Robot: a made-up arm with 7 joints.
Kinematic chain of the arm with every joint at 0, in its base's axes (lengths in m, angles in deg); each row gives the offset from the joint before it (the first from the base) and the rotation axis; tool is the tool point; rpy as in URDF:
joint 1: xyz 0 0 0.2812 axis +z
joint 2: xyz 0 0 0 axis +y
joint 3: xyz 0 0 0.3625 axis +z
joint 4: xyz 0.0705 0 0 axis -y
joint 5: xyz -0.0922 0 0.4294 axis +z
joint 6: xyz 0 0 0 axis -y
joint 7: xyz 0.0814 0 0 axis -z
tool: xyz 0 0 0 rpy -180 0 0
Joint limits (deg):
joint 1: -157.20..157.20
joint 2: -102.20..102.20
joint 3: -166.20..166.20
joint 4: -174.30..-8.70
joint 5: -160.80..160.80
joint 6: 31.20..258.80
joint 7: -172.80..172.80
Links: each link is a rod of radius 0.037 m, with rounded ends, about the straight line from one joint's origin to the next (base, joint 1, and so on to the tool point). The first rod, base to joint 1, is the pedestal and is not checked.
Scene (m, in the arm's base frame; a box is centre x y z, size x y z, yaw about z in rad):
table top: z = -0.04
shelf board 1: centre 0.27 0.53 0.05 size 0.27 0.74 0.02 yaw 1
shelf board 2: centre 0.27 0.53 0.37 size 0.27 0.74 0.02 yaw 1
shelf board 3: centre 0.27 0.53 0.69 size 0.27 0.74 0.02 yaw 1
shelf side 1: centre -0.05 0.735 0.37 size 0.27 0.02 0.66 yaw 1
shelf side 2: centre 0.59 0.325 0.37 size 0.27 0.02 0.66 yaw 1
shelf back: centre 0.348 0.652 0.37 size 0.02 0.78 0.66 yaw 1
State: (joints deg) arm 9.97 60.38 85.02 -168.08 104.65 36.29 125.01
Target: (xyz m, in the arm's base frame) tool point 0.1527 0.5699 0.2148
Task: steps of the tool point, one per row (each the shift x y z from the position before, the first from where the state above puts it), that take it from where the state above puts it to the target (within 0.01 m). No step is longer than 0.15 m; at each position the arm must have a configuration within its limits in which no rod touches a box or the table.
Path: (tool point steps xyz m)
1: 0.0441 0.1004 -0.0054
2: 0.0661 0.0881 -0.0122
3: 0.0838 0.0709 -0.0187
4: 0.0968 0.0504 -0.0236

